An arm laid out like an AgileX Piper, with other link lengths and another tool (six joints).
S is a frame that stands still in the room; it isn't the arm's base.
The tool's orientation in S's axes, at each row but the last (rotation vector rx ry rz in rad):
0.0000, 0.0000, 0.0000
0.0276, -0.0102, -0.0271
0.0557, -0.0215, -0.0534
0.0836, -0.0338, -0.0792
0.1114, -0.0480, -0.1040
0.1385, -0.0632, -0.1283
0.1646, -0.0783, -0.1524
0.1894, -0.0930, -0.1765
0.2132, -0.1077, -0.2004
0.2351, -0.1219, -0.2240
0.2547, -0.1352, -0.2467
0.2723, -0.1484, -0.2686
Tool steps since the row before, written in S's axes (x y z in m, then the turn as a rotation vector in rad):
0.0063, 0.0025, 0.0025, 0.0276, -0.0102, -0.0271
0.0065, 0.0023, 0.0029, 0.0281, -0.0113, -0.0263
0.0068, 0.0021, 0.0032, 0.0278, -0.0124, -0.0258
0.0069, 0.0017, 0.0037, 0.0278, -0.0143, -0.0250
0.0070, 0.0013, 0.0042, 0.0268, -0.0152, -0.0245
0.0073, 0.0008, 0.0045, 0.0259, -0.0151, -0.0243
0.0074, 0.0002, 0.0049, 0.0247, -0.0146, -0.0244
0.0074, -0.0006, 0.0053, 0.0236, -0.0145, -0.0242
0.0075, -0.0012, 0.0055, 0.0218, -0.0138, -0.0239
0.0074, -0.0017, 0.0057, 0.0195, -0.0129, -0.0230
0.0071, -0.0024, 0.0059, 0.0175, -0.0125, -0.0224
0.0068, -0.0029, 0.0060, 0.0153, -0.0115, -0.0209
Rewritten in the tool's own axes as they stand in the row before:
0.0063, 0.0025, 0.0025, 0.0276, -0.0102, -0.0271
0.0065, 0.0026, 0.0028, 0.0281, -0.0113, -0.0263
0.0067, 0.0026, 0.0029, 0.0279, -0.0123, -0.0257
0.0069, 0.0025, 0.0033, 0.0281, -0.0142, -0.0248
0.0070, 0.0025, 0.0037, 0.0272, -0.0151, -0.0241
0.0074, 0.0023, 0.0038, 0.0263, -0.0151, -0.0239
0.0076, 0.0021, 0.0041, 0.0250, -0.0148, -0.0239
0.0078, 0.0017, 0.0045, 0.0240, -0.0148, -0.0236
0.0080, 0.0015, 0.0046, 0.0221, -0.0144, -0.0232
0.0081, 0.0013, 0.0048, 0.0197, -0.0138, -0.0222
0.0080, 0.0009, 0.0051, 0.0178, -0.0137, -0.0214
0.0079, 0.0007, 0.0052, 0.0156, -0.0129, -0.0198

